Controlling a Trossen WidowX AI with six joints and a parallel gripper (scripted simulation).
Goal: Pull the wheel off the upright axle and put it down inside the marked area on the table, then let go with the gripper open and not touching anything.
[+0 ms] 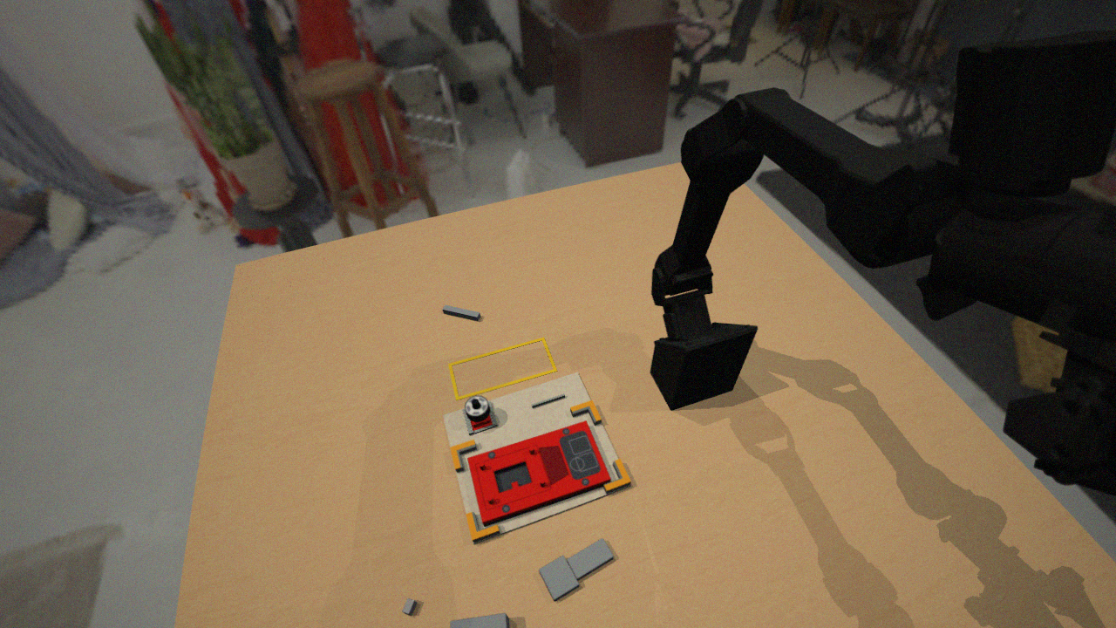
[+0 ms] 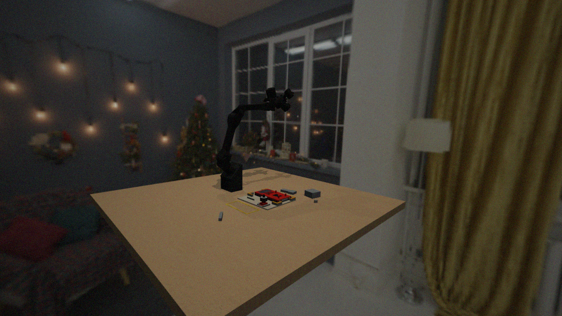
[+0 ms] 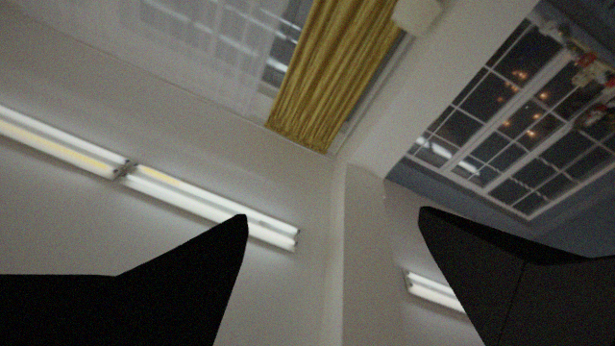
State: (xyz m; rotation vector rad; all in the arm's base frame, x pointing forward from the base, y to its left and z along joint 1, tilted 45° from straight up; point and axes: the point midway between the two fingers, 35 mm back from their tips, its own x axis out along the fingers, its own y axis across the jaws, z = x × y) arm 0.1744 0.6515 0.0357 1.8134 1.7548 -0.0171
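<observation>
My gripper tip is now 600 mm above the wheel, 550 mm to the left of it and 240 mm short of it.
</observation>
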